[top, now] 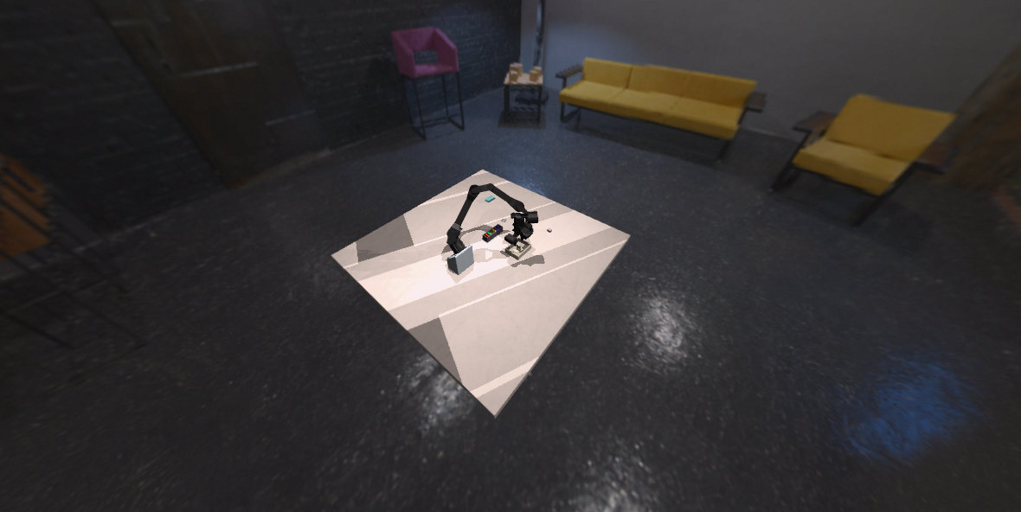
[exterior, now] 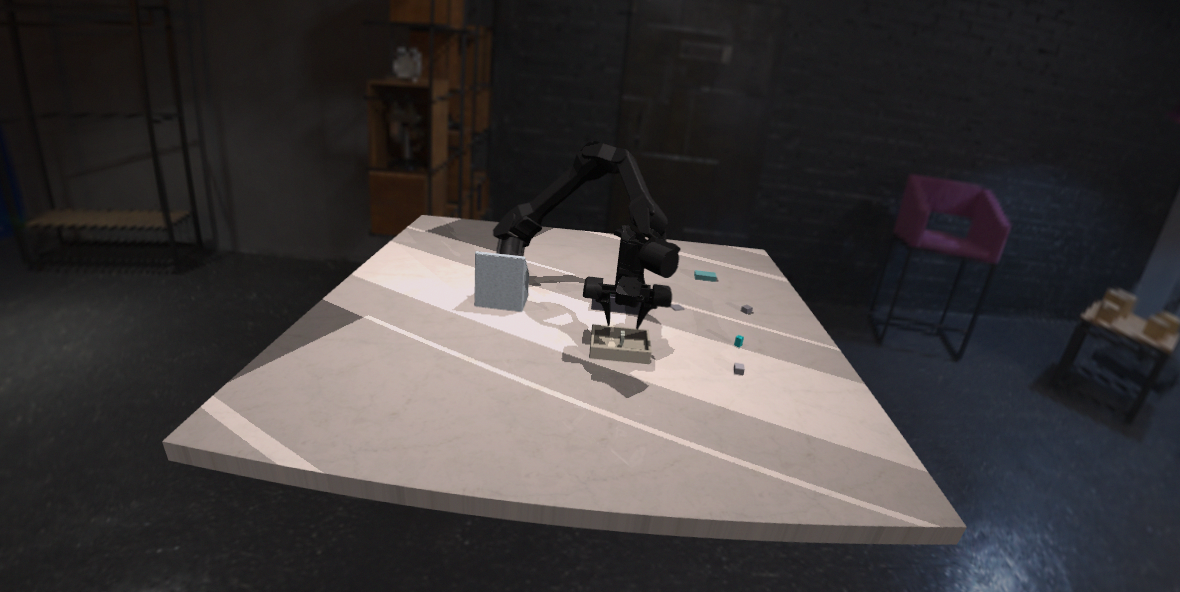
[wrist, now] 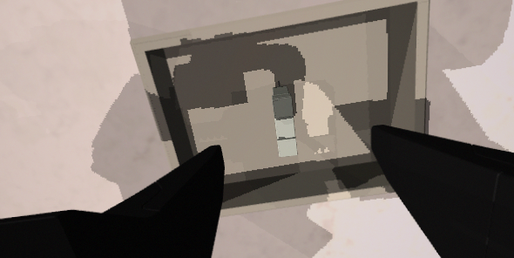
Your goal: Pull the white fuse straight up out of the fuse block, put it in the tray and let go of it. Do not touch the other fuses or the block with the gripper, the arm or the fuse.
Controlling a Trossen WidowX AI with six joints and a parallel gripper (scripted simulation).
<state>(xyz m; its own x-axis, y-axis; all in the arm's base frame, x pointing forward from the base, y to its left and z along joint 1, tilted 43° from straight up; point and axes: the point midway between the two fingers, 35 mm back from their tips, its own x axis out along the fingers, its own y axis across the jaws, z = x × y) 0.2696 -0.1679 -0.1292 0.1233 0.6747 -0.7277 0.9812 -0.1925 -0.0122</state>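
Right now my gripper tip is 3 cm above the white fuse. From my gripper tip the other things lie so: purple fuse: 20 cm to the left, 5 cm ahead, 3 cm below; tray: 6 cm below; yellow fuse: 20 cm to the left, 3 cm below, 3 cm ahead.
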